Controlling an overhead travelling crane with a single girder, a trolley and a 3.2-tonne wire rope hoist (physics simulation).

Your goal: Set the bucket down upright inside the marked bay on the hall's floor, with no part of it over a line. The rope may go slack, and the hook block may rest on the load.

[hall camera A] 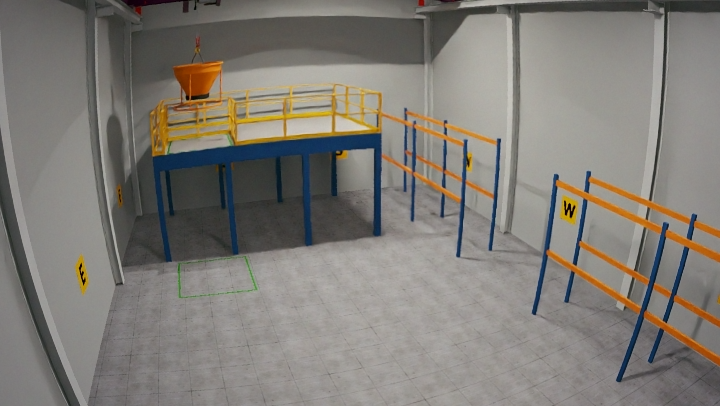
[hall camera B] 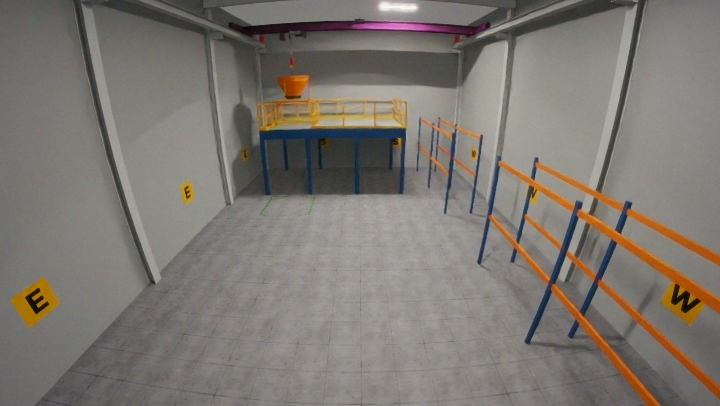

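The orange bucket (hall camera A: 197, 79) (hall camera B: 292, 85) hangs upright in the air at the left end of the raised platform, above deck level. Its foot ring overlaps the yellow railing in both views; the gap between them is hard to tell. My hook (hall camera A: 197, 49) (hall camera B: 291, 69), under the red hook block, is shut on the bucket's bail and carries it. The marked bay (hall camera A: 179, 280) (hall camera B: 312, 205) is a green outline on the floor, in front of the platform's left end. The bucket is high above bay level and appears farther back than the bay.
The blue platform (hall camera A: 267, 146) (hall camera B: 332, 133) has yellow railings and a second green outline on its deck at the left. A far rack (hall camera A: 461, 198) (hall camera B: 449, 171) and a near rack (hall camera A: 545, 245) (hall camera B: 489, 210) stand along the right wall. The purple girder (hall camera B: 363, 26) spans overhead.
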